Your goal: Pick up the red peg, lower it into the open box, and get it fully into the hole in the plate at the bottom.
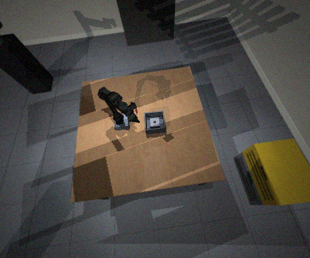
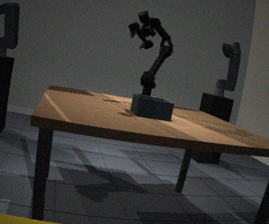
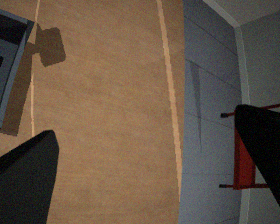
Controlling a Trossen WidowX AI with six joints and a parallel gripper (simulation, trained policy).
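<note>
Right now my gripper tip is 340 mm above the red peg, 300 mm to the right of it and 50 mm past it. The rest, counted from my gripper tip: grey bottom plate (340 mm below, 130 mm to the left, 120 mm ahead); then dark box (360 mm below, 130 mm to the left, 120 mm ahead).
</note>
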